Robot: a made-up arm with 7 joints.
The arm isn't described. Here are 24 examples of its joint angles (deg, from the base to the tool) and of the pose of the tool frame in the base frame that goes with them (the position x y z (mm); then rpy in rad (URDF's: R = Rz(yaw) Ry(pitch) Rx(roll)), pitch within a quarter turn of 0, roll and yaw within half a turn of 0).
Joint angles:
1: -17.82 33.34 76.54 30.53 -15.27 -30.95 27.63
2: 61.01 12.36 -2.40 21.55 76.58 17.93 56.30
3: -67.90 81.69 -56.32 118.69 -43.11 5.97 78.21
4: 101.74 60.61 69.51 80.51 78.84 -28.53 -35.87
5: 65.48 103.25 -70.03 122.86 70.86 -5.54 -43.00
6: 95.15 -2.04 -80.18 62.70 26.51 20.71 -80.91
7: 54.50 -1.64 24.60 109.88 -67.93 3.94 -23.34
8: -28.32 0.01 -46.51 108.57 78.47 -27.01 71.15
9: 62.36 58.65 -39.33 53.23 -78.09 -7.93 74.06
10: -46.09 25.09 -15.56 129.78 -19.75 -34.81 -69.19
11: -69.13 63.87 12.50 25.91 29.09 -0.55 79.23
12: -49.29 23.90 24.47 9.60 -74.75 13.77 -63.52
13: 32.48 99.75 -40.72 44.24 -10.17 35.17 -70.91
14: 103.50 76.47 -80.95 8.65 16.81 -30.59 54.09
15: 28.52 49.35 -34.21 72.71 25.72 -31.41 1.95
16: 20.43 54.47 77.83 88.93 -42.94 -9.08 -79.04
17: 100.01 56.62 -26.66 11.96 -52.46 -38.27 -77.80
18: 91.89 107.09 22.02 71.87 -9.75 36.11 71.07
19: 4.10 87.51 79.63 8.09 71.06 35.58 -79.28
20: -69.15 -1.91 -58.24 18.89 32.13 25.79 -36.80
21: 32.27 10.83 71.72 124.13 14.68 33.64 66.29
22: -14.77 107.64 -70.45 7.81 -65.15 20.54 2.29
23: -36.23 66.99 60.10 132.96 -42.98 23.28 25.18
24: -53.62 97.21 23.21 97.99 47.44 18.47 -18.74
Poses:
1: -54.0 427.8 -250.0 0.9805 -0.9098 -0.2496
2: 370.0 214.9 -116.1 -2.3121 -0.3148 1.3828
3: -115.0 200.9 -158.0 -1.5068 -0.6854 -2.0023
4: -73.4 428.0 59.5 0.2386 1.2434 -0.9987
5: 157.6 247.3 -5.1 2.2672 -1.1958 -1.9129
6: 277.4 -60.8 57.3 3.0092 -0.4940 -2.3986
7: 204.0 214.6 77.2 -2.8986 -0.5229 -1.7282
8: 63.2 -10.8 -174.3 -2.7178 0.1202 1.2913
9: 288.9 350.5 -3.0 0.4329 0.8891 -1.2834
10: 59.4 118.9 -160.7 -2.8042 -0.9970 -2.9332
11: -108.0 486.5 -138.0 -0.3908 0.3551 -0.0715
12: -251.7 310.5 -259.1 0.5603 0.9330 -1.4558
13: 114.4 489.3 29.0 3.0382 0.2997 -0.0209
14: 119.7 517.1 33.9 1.1099 -0.4941 -1.0670
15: 267.3 253.6 -141.3 2.1014 -0.9392 -2.4502
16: 22.6 414.1 67.4 -2.0373 -0.4098 -0.9669
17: 225.2 456.8 79.6 -2.9253 -0.0593 -1.3726
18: -153.8 358.4 181.8 2.5203 -0.9269 -1.6144
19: 4.5 536.8 12.3 -0.0025 -0.4130 2.4850
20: -351.1 63.6 -172.4 -0.6677 1.0305 -1.2390
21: 67.6 312.2 -4.0 2.9459 -0.8001 -2.9795
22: 33.7 525.4 90.0 -1.9625 0.3995 2.5789
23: 124.8 230.4 39.5 1.9404 0.3807 -1.2457
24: 196.9 284.9 -94.6 1.0308 -0.4499 -1.0165
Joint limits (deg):
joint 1: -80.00..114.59
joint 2: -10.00..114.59
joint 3: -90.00..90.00
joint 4: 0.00..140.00
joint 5: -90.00..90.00
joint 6: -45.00..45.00
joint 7: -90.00..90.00
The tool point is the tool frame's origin. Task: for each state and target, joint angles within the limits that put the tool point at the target. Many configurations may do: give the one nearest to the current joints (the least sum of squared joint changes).
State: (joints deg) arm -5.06 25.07 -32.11 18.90 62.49 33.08 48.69
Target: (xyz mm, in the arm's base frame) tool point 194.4 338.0 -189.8
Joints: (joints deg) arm 2.15 55.38 -14.04 65.49 62.49 33.08 48.69
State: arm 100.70 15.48 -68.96 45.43 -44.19 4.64 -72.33
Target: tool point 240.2 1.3 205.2
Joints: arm 114.59 6.78 -62.80 63.41 -44.19 4.64 -72.33
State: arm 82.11 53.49 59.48 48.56 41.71 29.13 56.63
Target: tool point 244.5 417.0 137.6
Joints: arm 110.92 37.76 52.13 18.47 41.71 29.13 56.63
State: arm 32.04 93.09 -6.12 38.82 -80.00 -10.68 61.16
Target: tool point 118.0 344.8 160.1
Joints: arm 52.08 111.91 -20.26 88.48 -80.00 -10.68 61.16
